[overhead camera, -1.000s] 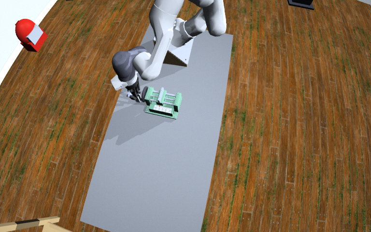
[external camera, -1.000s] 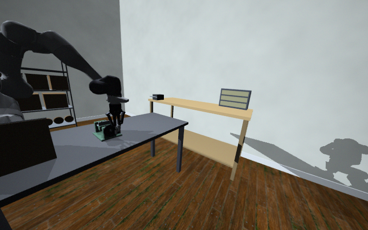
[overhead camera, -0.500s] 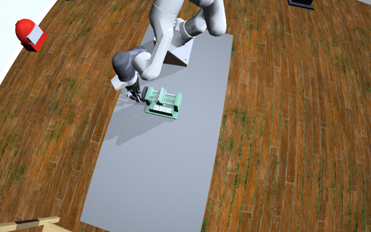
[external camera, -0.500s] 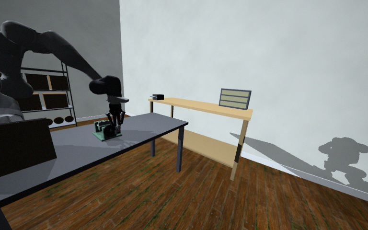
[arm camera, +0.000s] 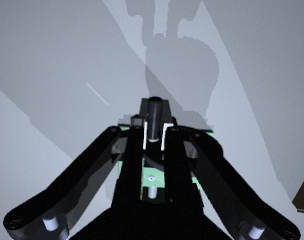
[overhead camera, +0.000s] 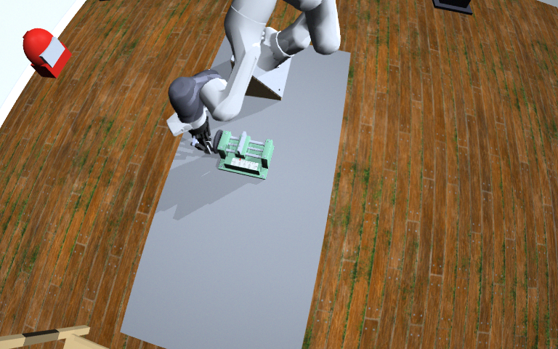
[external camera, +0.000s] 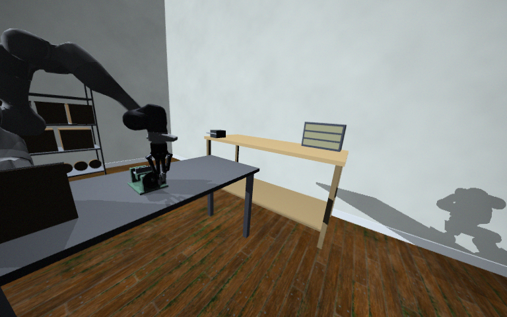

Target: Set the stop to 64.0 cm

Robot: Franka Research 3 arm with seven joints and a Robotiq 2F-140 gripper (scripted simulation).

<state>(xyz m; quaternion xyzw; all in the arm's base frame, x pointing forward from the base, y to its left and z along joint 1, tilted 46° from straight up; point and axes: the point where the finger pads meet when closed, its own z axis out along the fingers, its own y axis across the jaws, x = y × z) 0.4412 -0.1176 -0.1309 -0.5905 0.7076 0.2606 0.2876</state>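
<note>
My gripper is now 2 cm to the right of the dark handwheel, 1 cm past it and 1 cm above it. Round my hand: stop carriage 14 cm to the left, 1 cm above.
</note>
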